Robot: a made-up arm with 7 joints. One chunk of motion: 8 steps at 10 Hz.
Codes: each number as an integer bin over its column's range. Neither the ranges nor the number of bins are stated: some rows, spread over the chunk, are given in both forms.
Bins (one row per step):
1: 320 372 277 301 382 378 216
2: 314 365 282 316 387 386 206
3: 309 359 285 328 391 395 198
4: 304 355 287 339 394 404 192
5: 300 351 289 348 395 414 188
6: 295 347 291 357 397 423 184
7: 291 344 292 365 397 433 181
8: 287 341 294 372 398 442 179
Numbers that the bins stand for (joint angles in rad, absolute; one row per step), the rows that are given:
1: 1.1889 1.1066 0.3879 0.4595 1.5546 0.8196 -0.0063
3: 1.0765 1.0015 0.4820 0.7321 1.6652 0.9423 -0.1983
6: 0.9335 0.9045 0.5525 1.0249 1.7390 1.1445 -0.3476
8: 0.8518 0.8560 0.5878 1.1764 1.7513 1.2817 -0.4009
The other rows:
2: 1.1276 1.0500 0.4467 0.6109 1.6161 0.8774 -0.1129
4: 1.0254 0.9692 0.5055 0.8432 1.7021 1.0073 -0.2623
5: 0.9846 0.9368 0.5290 0.9341 1.7144 1.0795 -0.3049
7: 0.8926 0.8803 0.5643 1.1057 1.7390 1.2168 -0.3796

